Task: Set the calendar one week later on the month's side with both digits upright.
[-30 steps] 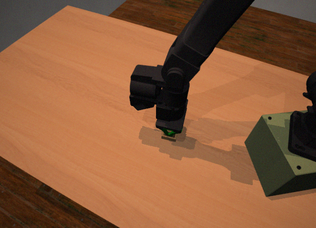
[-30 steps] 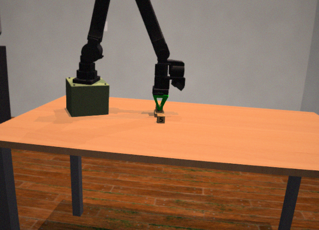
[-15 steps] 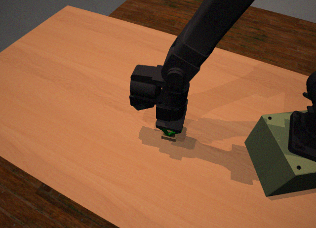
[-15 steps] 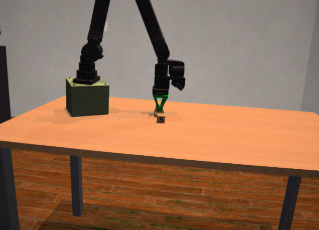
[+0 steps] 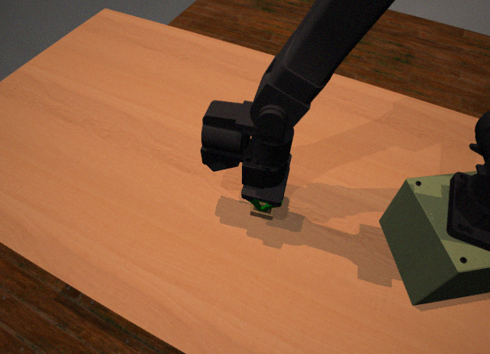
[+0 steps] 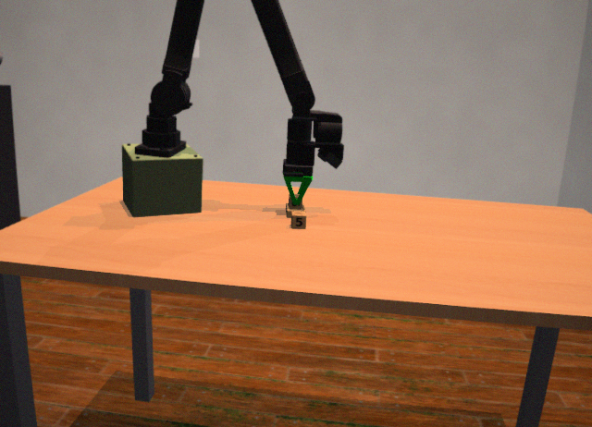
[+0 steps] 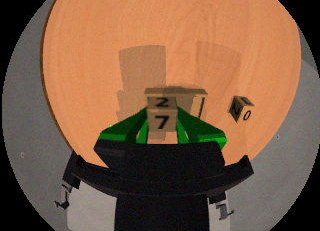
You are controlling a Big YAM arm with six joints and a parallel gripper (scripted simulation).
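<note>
Right now my hand is 2 cm to the left of the tray and 2 cm above it.
</note>
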